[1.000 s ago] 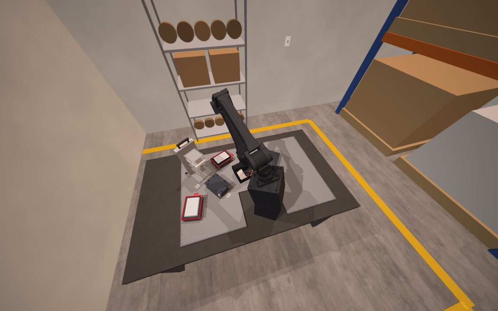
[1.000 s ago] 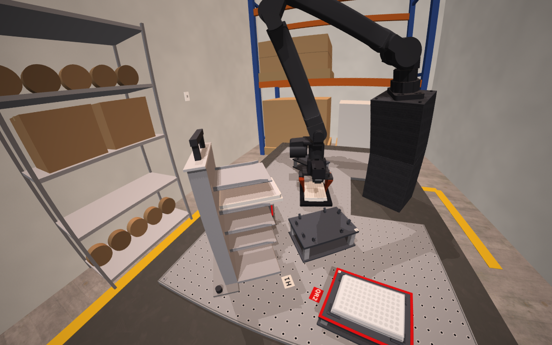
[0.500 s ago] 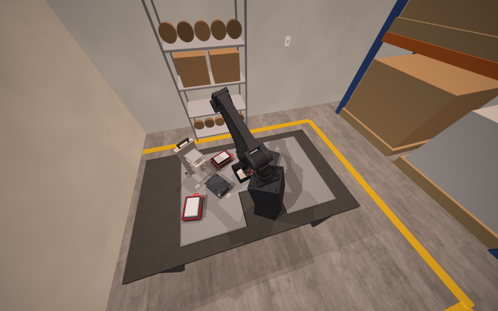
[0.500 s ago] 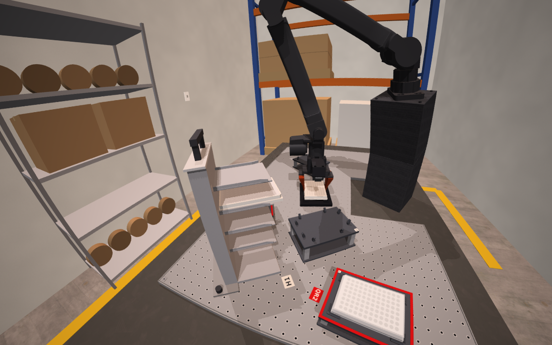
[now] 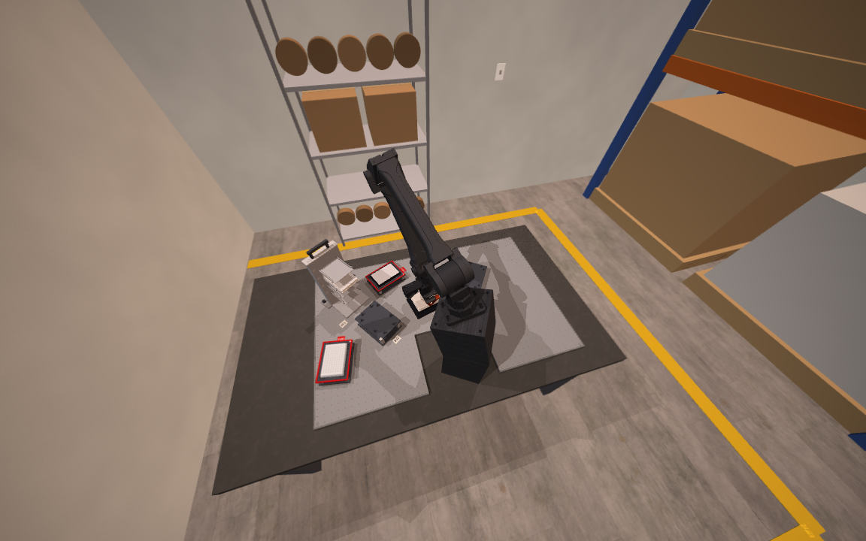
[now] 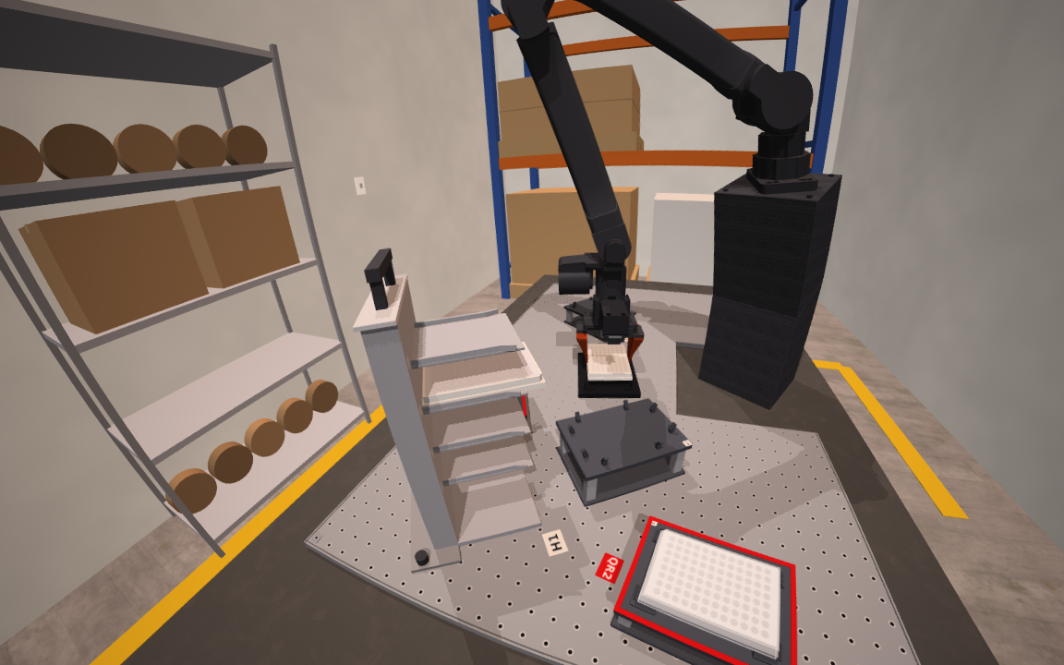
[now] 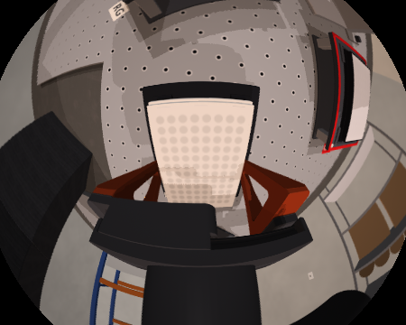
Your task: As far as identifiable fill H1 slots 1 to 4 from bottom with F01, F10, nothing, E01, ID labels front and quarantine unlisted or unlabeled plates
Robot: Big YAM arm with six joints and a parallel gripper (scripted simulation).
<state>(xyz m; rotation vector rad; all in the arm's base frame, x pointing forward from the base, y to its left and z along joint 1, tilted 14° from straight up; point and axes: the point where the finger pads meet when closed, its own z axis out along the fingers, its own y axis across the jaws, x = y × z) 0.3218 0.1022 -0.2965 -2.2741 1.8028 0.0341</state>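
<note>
Now: hand 40 mm above the flat black nest. From my hand the other things lie so: L1 label 190 mm to the right, 40 mm below, 20 mm behind; then N6 deck label 100 mm to the right, 40 mm below, 30 mm ahead; then dark regrip nest 240 mm to the left, 60 mm behind, 10 mm above.
</note>
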